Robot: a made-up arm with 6 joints. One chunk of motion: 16 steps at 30 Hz.
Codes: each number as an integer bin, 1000 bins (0 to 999) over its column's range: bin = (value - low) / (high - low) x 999, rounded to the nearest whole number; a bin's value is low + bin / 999 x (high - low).
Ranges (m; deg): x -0.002..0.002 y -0.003..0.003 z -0.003..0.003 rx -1.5..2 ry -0.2..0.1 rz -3..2
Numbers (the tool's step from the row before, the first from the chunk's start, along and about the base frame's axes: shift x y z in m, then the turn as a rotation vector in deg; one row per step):
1: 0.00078 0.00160 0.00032 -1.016 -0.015 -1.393
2: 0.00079 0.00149 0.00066 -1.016 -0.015 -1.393
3: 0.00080 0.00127 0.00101 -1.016 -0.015 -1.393
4: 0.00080 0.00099 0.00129 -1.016 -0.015 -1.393
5: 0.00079 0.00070 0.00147 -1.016 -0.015 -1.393
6: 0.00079 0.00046 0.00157 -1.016 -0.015 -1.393
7: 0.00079 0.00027 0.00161 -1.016 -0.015 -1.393
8: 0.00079 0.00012 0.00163 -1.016 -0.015 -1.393
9: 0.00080 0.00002 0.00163 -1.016 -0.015 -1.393
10: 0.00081 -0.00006 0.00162 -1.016 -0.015 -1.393
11: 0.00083 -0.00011 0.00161 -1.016 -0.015 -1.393
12: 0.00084 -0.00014 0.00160 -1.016 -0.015 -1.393
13: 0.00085 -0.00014 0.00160 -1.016 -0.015 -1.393
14: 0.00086 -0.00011 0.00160 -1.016 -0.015 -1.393
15: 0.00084 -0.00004 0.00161 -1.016 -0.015 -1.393
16: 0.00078 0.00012 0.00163 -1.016 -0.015 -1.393
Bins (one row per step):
1: 694 766 553 138 616 321
2: 697 748 609 138 616 321
3: 699 711 668 138 616 321
4: 699 664 714 138 616 321
5: 697 616 744 138 616 321
6: 697 576 761 138 616 321
7: 697 544 768 138 616 321
8: 697 519 771 138 616 321
9: 699 503 771 138 616 321
10: 702 490 769 138 616 321
11: 707 481 768 138 616 321
12: 709 476 766 138 616 321
13: 712 476 766 138 616 321
14: 714 481 766 138 616 321
15: 709 493 768 138 616 321
16: 694 519 771 138 616 321

